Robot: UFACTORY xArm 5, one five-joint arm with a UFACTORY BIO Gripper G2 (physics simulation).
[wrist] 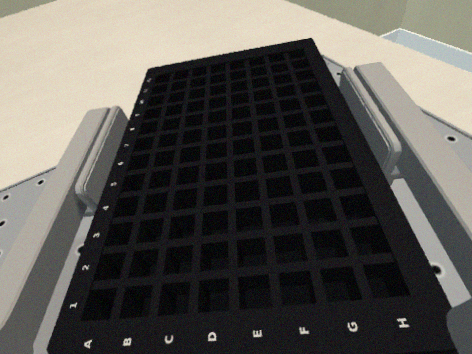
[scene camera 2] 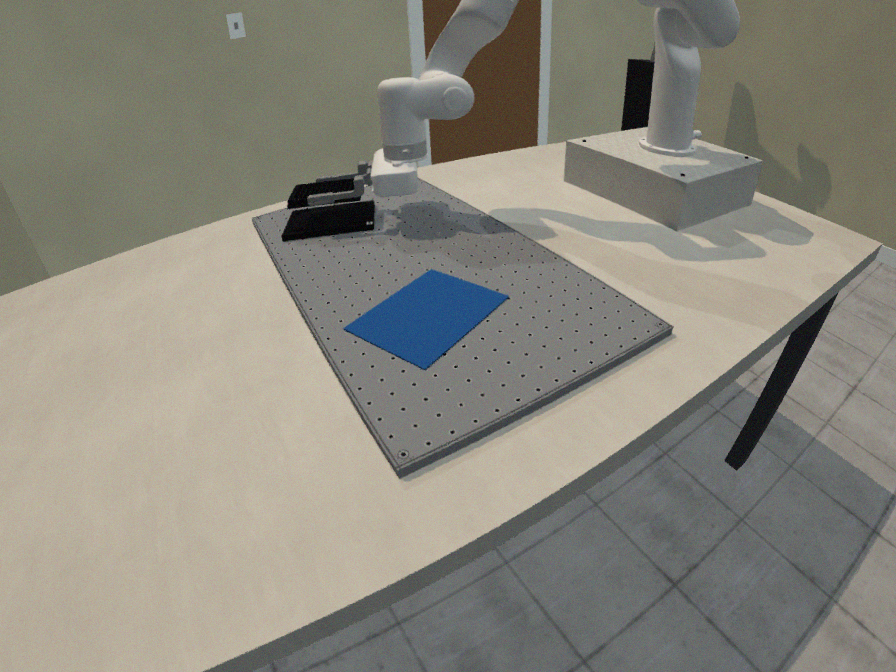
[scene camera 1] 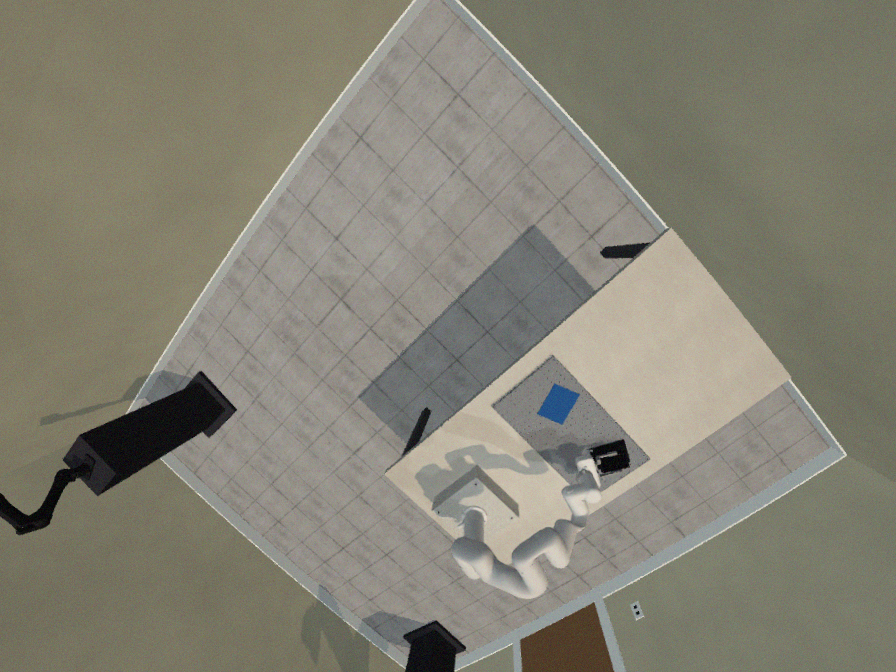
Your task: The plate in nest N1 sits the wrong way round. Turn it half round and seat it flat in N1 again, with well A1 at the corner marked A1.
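The black plate is between the two fingers of my gripper, which is shut on its long sides. In the wrist view well A1 is at the plate's near left corner, with letters A to H along the near edge. The black nest lies at the far left of the perforated board, a small white mark at its right corner. In scene camera 2 the plate shows above and behind the nest. Their exact gap is unclear. In scene camera 1 plate and nest overlap as one black shape. No N1 label is readable.
A flat blue square lies on the grey perforated board. The robot's grey base block stands on the table, to the right of the board in scene camera 2.
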